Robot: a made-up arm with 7 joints.
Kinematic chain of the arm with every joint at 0, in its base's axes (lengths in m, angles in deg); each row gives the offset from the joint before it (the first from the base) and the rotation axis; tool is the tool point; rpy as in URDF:
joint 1: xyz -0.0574 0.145 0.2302 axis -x
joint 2: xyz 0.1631 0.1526 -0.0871 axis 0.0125 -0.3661 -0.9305
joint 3: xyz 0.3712 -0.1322 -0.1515 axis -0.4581 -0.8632 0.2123
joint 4: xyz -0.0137 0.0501 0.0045 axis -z
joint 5: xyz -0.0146 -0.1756 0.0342 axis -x
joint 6: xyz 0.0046 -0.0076 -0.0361 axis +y
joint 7: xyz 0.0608 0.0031 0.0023 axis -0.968 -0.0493 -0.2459
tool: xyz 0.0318 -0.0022 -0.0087 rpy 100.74 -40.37 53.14
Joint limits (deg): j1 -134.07..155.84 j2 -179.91..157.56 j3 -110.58..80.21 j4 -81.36..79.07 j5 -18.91..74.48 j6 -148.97..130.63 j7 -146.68..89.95
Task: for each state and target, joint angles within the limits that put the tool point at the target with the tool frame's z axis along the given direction. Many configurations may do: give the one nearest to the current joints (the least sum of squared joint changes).
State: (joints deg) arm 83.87 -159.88 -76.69 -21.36 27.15 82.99 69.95
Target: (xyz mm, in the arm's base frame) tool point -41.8 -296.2 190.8 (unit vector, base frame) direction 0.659 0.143 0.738
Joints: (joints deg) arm 112.75 -160.71 -101.07 -15.85 12.71 102.10 63.87
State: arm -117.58 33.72 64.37 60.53 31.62 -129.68 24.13
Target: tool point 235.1 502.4 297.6 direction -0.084 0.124 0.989
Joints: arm -119.39 47.73 64.64 72.86 28.49 -139.92 35.90
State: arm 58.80 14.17 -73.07 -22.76 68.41 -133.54 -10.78
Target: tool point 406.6 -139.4 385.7 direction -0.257 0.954 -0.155
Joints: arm 73.73 28.81 -61.45 -56.63 74.48 -122.21 -65.90
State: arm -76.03 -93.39 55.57 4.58 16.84 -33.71 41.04
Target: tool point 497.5 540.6 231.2 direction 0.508 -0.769 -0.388
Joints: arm -71.44 -47.33 80.21 52.93 15.28 15.97 33.61
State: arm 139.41 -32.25 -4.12 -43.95 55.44 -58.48 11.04
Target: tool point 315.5 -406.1 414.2 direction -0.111 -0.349 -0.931
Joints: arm 155.84 -83.11 -25.62 -9.19 73.52 -85.89 9.71
